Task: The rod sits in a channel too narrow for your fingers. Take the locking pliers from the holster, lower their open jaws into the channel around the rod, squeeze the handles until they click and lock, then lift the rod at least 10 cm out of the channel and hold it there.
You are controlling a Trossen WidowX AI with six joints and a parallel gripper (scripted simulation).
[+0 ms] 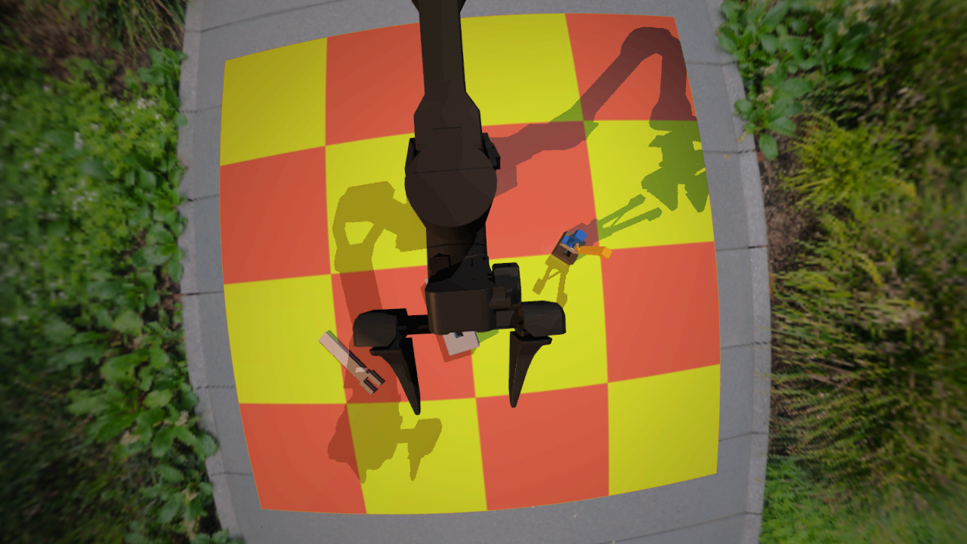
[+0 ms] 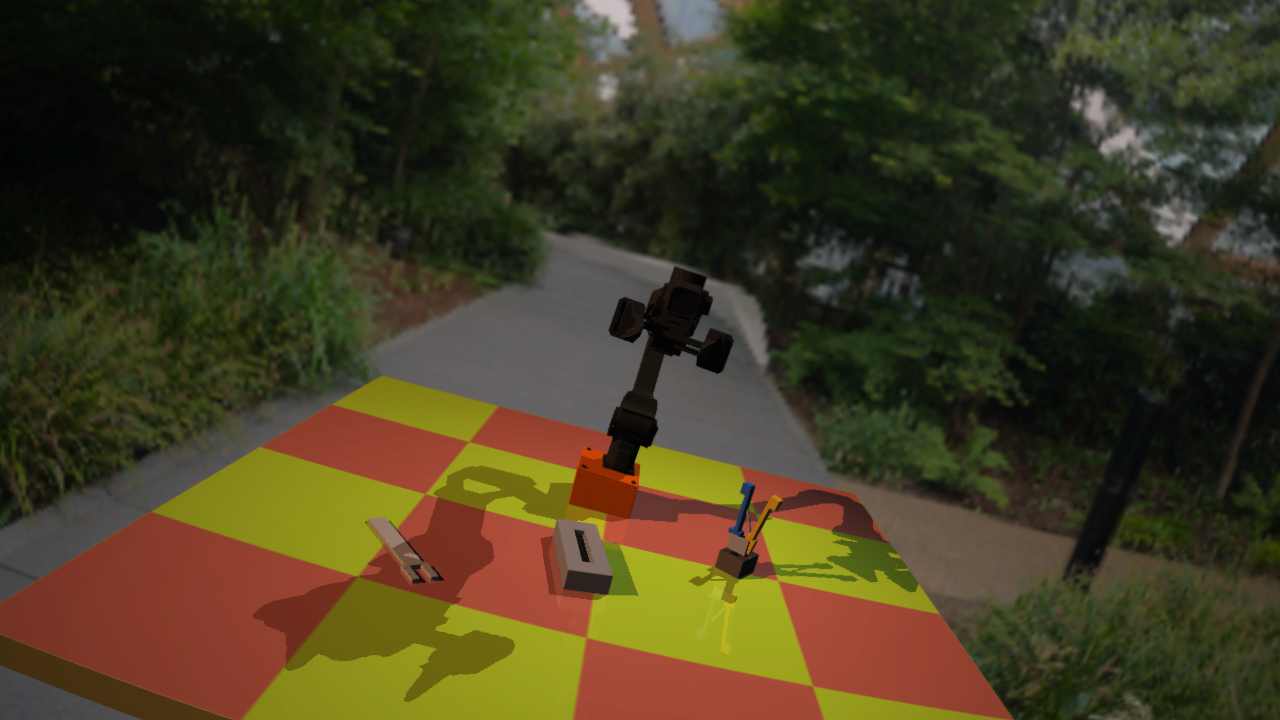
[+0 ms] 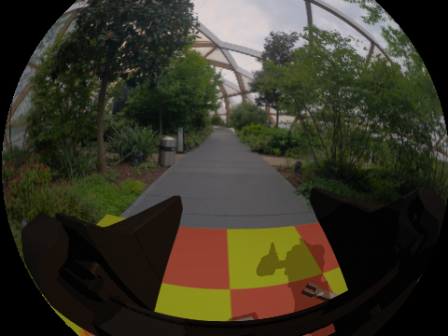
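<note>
Now: the yellow handle 140 mm behind my gripper tip, 260 mm to the left of it and 300 mm below it. Round my gripper tip: holster: 150 mm behind, 240 mm to the left, 390 mm below; then thin grey rod: 50 mm behind, 50 mm to the right, 390 mm below; then grey channel block: 50 mm behind, 50 mm to the right, 380 mm below.
</note>
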